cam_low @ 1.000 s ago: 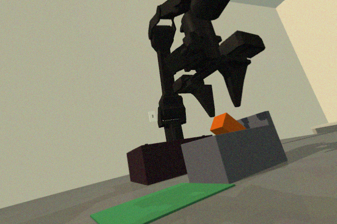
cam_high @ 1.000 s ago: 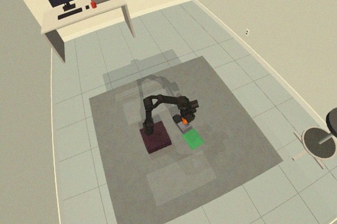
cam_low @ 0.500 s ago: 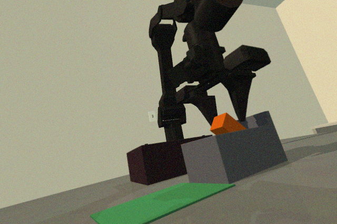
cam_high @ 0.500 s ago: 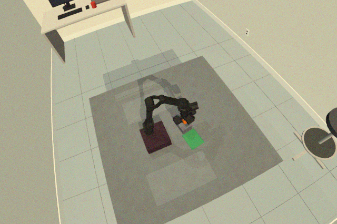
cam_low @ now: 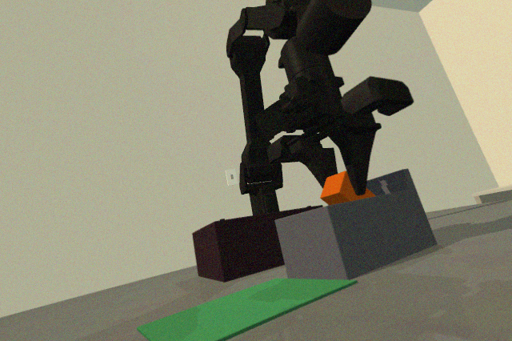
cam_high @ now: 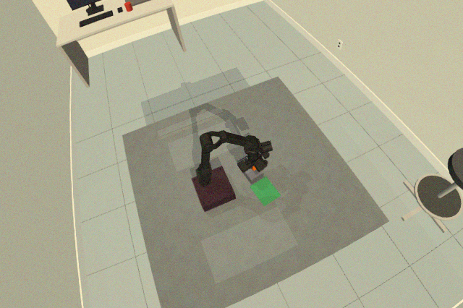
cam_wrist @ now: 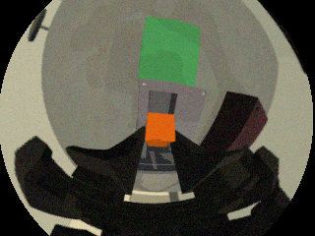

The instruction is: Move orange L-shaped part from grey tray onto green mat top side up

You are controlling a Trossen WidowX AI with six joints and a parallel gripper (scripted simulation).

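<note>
Right now my gripper tip is 2 cm past the orange L-shaped part, 3 cm to the right of it and 3 cm above it. Also, from my gripper tip: green mat (14 cm to the right, 8 cm below).
</note>
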